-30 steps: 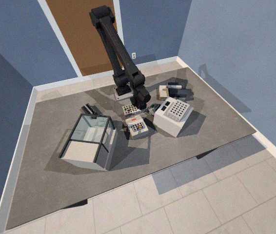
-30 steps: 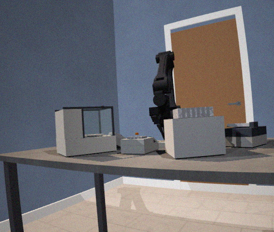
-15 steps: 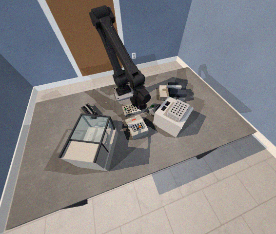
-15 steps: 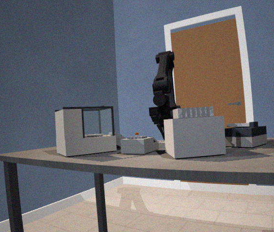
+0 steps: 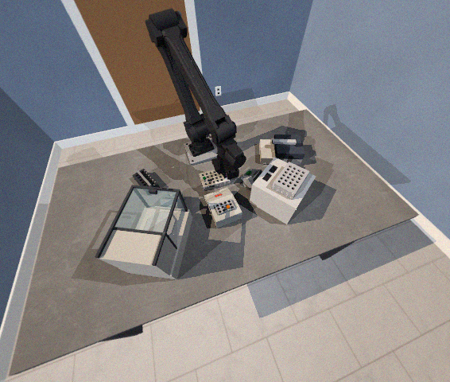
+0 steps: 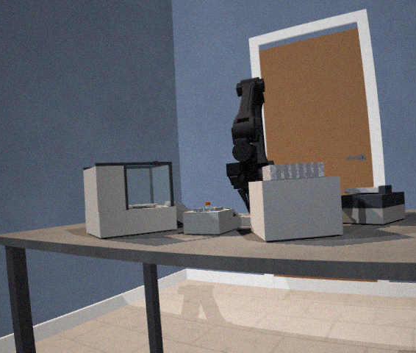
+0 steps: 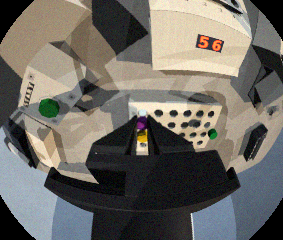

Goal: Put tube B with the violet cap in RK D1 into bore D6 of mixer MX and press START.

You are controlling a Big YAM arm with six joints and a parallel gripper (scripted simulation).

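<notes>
Now: hand 20 mm above the tube B. The rest, counted from my hand: yellow-capped tube 20 mm below, 20 mm behind; tube rack RK 40 mm to the right, 30 mm below, 30 mm behind; green-capped tube 90 mm to the right, 30 mm behind, 20 mm below.
</notes>
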